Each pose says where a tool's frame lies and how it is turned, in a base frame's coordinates. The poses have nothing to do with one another.
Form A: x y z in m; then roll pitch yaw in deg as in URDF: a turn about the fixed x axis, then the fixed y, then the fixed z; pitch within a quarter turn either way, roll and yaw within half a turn.
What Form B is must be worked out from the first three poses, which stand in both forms.
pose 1, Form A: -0.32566 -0.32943 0.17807 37.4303 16.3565 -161.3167
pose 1, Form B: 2.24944 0.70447 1.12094 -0.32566 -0.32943 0.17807
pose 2, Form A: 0.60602 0.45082 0.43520 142.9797 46.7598 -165.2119
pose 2, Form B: 1.06078 2.14953 0.51520 0.60602 0.45082 0.43520
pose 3, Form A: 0.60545 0.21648 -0.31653 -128.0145 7.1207 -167.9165
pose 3, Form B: -1.26330 2.22826 -1.41354 0.60545 0.21648 -0.31653
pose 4, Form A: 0.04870 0.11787 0.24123 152.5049 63.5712 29.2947
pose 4, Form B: -2.10382 1.97666 0.22556 0.04870 0.11787 0.24123
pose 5, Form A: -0.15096 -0.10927 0.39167 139.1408 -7.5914 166.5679
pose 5, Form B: 1.48792 2.41839 1.77177 -0.15096 -0.10927 0.39167
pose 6, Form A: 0.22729 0.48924 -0.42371 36.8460 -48.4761 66.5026
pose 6, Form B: -1.19506 1.01159 2.65346 0.22729 0.48924 -0.42371
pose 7, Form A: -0.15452 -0.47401 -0.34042 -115.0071 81.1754 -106.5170
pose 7, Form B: 0.14364 1.63569 -0.13978 -0.15452 -0.47401 -0.34042
